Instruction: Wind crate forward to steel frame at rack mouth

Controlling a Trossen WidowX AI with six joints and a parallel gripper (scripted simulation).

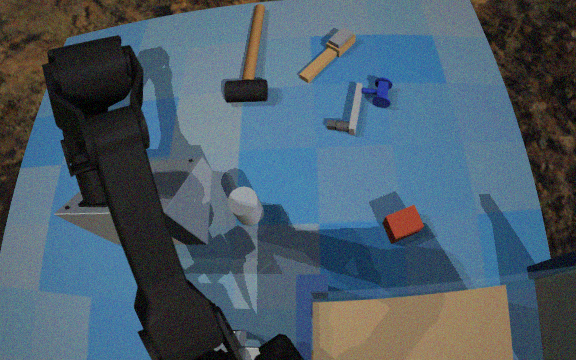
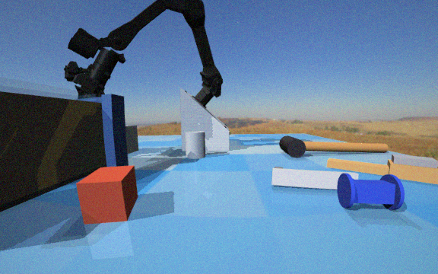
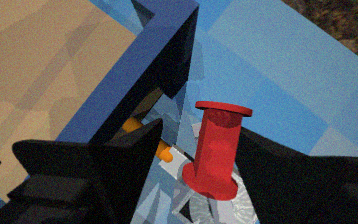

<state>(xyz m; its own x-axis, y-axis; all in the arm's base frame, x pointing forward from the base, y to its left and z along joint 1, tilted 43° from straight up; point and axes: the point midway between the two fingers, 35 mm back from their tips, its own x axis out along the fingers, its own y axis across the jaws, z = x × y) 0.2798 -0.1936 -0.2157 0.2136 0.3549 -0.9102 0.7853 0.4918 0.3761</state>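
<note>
My gripper tip is now 2 cm past the red grip and 1 cm below it. Round my gripper tip: crank with blue grip (17 cm ahead, 57 cm to the left, 12 cm below); then frame (6 cm ahead, 6 cm to the left, 2 cm below); then winch (12 cm behind, 5 cm to the left, 10 cm below).
</note>
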